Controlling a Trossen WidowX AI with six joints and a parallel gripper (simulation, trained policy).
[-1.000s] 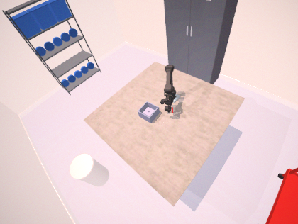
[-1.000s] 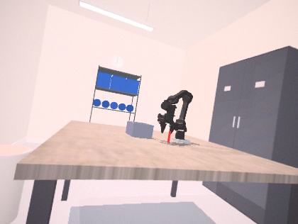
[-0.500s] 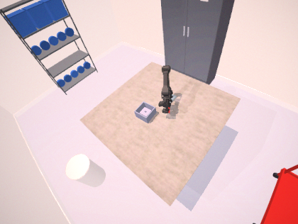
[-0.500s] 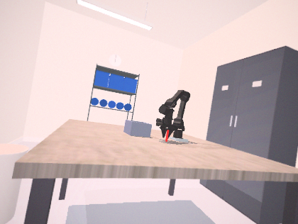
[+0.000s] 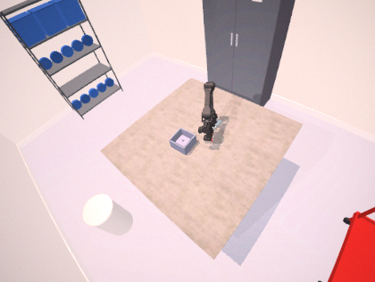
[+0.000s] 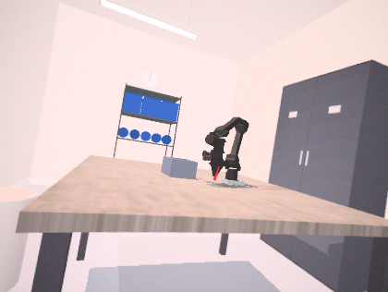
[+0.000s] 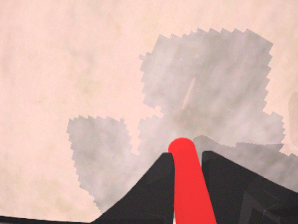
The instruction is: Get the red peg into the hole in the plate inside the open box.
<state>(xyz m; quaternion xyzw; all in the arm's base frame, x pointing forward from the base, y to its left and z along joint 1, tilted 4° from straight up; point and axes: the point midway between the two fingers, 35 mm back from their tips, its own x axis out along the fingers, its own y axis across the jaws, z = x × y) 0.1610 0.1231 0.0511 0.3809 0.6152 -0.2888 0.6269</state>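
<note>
Right now my gripper tip is 17 cm short of the plate, 15 cm to the left of it and 1 cm below it. Round my gripper tip: red peg (1 cm behind, 2 cm above); grey box (17 cm ahead, 15 cm to the right, 1 cm below).
</note>
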